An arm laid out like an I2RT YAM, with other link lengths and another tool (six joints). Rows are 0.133 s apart.
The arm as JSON. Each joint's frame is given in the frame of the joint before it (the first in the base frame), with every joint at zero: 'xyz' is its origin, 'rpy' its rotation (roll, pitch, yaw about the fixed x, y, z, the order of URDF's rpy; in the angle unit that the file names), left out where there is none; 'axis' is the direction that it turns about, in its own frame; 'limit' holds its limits. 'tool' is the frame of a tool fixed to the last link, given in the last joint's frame.
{
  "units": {
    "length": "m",
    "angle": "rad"
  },
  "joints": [
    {
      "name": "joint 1",
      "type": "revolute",
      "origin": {
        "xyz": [
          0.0,
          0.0,
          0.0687
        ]
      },
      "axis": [
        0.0,
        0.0,
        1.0
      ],
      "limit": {
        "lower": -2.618,
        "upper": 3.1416
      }
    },
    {
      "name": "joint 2",
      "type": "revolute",
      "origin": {
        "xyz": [
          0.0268,
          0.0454,
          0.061
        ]
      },
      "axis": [
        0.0,
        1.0,
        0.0
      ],
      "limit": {
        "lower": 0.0,
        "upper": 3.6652
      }
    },
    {
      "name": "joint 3",
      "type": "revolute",
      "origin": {
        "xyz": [
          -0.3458,
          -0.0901,
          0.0
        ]
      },
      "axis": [
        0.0,
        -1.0,
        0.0
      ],
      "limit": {
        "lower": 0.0,
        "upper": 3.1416
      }
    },
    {
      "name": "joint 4",
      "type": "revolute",
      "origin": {
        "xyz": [
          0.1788,
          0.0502,
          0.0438
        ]
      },
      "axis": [
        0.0,
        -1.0,
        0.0
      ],
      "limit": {
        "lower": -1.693,
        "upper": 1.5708
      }
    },
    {
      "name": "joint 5",
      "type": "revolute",
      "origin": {
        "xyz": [
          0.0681,
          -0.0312,
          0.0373
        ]
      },
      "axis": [
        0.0,
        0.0,
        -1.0
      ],
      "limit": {
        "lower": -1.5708,
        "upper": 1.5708
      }
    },
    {
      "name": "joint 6",
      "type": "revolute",
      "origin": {
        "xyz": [
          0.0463,
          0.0,
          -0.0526
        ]
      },
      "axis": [
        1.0,
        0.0,
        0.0
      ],
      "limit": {
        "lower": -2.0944,
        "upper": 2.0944
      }
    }
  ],
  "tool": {
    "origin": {
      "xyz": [
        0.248,
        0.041,
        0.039
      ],
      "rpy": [
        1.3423,
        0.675,
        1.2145
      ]
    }
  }
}
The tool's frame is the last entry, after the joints.
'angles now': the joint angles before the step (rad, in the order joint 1, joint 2, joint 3, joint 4, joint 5, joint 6). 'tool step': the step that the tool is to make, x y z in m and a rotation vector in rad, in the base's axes. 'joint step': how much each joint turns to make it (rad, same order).
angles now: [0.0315 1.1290 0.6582 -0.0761 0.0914 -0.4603]
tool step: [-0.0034 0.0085 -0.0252 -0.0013 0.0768 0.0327]
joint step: [0.0002 0.0491 0.0001 -0.0265 -0.0277 -0.0170]
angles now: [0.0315 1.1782 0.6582 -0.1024 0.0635 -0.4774]
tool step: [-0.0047 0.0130 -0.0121 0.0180 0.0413 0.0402]
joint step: [0.0004 0.0233 0.0004 -0.0175 -0.0434 -0.0084]
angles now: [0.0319 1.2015 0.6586 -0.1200 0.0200 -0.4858]
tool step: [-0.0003 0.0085 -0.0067 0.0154 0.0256 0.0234]
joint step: [0.0009 0.0246 0.0051 -0.0055 -0.0277 -0.0014]
